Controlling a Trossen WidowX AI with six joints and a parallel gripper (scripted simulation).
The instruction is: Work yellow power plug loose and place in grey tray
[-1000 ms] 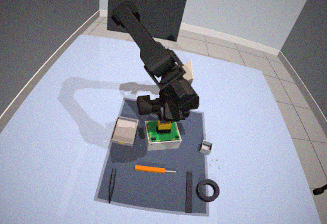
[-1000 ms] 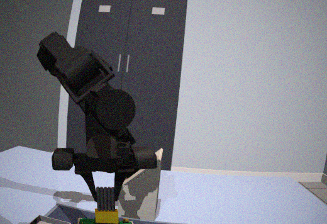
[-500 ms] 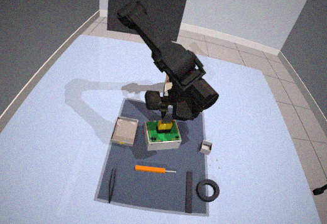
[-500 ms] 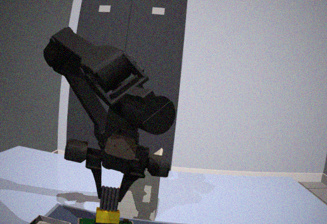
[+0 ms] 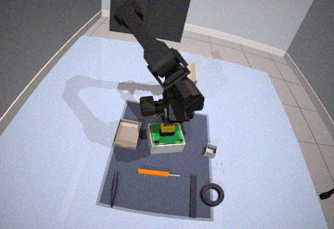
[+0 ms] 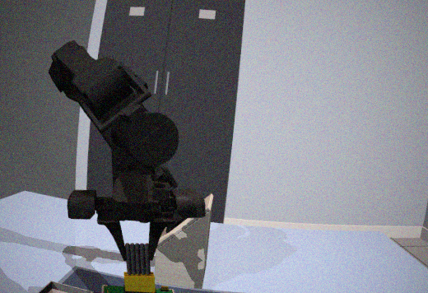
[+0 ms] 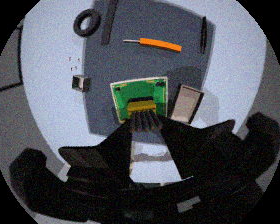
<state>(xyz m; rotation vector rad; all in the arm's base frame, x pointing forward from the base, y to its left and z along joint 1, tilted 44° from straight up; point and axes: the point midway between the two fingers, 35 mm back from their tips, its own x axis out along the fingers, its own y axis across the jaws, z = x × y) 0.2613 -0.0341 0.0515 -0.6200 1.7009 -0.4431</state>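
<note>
Right now my gripper tip is 30 mm above the yellow power plug. Round my gripper tip: dark mat 50 mm ahead, 120 mm below; then grey tray 20 mm behind, 140 mm to the right, 120 mm below; then black bar 210 mm ahead, 90 mm to the left, 120 mm below.
</note>
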